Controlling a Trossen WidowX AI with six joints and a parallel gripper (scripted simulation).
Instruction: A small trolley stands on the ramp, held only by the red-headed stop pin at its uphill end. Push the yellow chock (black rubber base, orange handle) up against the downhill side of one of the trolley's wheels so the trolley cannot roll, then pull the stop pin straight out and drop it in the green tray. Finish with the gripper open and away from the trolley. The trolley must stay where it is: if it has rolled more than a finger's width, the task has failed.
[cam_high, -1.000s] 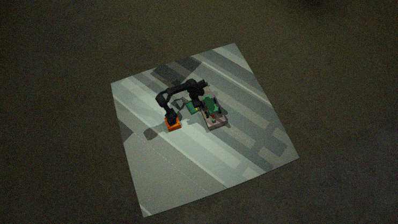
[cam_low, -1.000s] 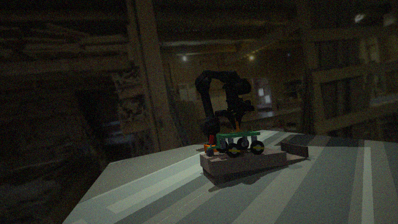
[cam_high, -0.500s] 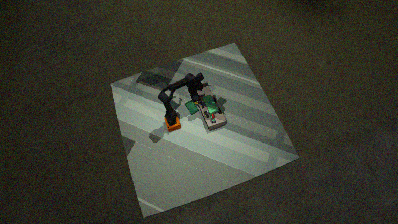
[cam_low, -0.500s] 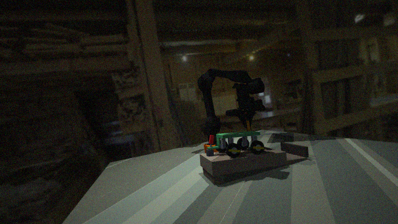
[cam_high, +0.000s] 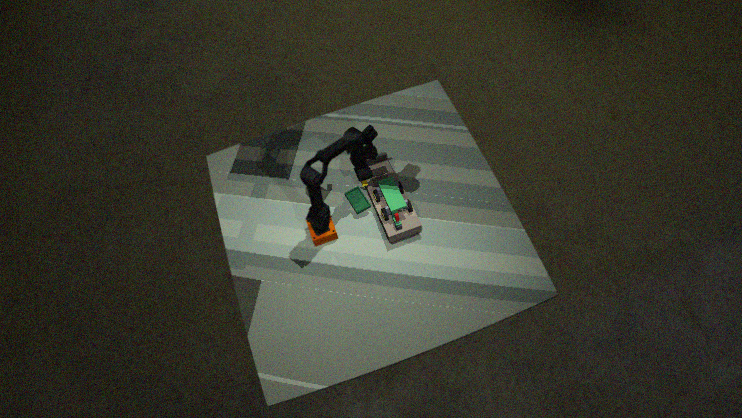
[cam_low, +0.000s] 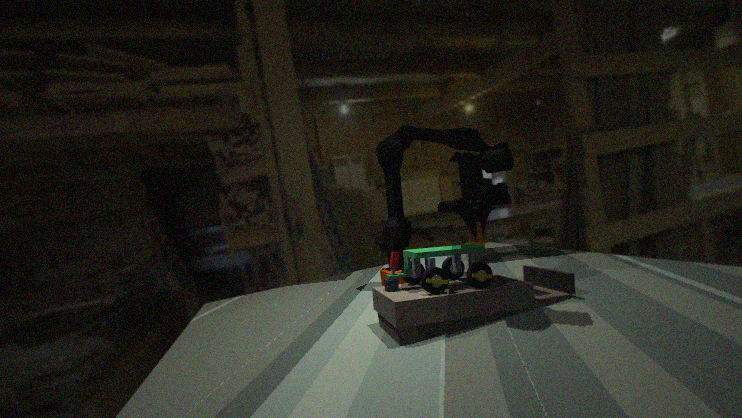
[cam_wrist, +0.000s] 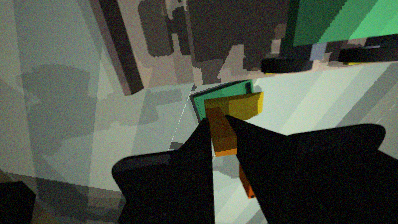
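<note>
The red-headed stop pin lies 270 mm to the right of my gripper tip, 30 mm ahead of it and 20 mm below it. Round my gripper tip: green tray 160 mm below, 50 mm behind, 40 mm to the right; then yellow chock 20 mm to the right, 10 mm below; then trolley 170 mm to the right, 60 mm ahead, 40 mm below.
</note>
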